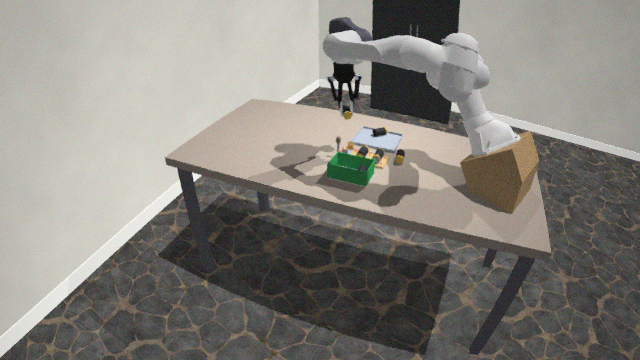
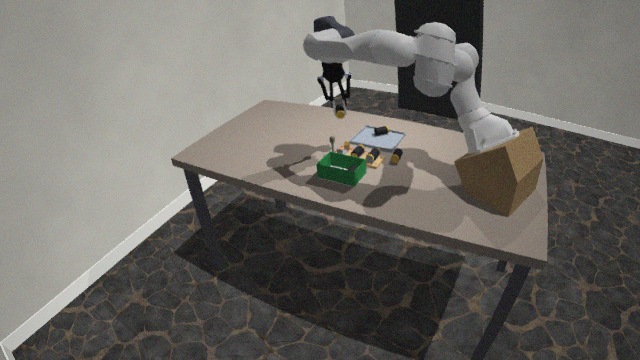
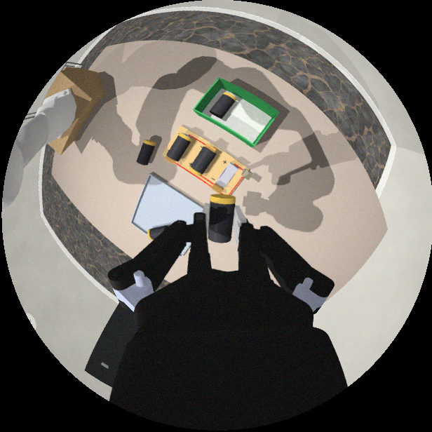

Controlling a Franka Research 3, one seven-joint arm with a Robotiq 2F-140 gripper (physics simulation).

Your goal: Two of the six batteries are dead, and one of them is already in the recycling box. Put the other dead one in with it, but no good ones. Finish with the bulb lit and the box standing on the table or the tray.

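Observation:
My gripper (image 1: 346,108) (image 2: 339,106) (image 3: 221,212) is shut on a black battery with a yellow end (image 1: 347,115) (image 2: 340,114) (image 3: 221,212), high above the table's far side. The green box (image 1: 347,175) (image 2: 340,175) (image 3: 225,127) stands on the table with one battery (image 1: 362,168) (image 2: 353,168) (image 3: 222,106) inside. Two batteries (image 3: 178,148) (image 3: 203,160) lie in the holder; its bay (image 3: 228,175) by the bulb is empty. The bulb (image 1: 338,140) (image 2: 332,140) (image 3: 246,173) looks grey and unlit. One battery (image 1: 379,132) (image 2: 381,130) (image 3: 157,233) lies on the tray (image 1: 370,141) (image 2: 370,141) (image 3: 160,200). Another battery (image 1: 399,156) (image 2: 396,156) (image 3: 145,152) lies on the table.
The holder stands between the green box and the tray. The wooden block (image 1: 495,175) (image 2: 492,180) (image 3: 82,110) under the arm's base stands at the table's right end. A dark cabinet (image 1: 410,65) (image 2: 425,85) stands behind the table (image 1: 240,135) (image 2: 240,135).

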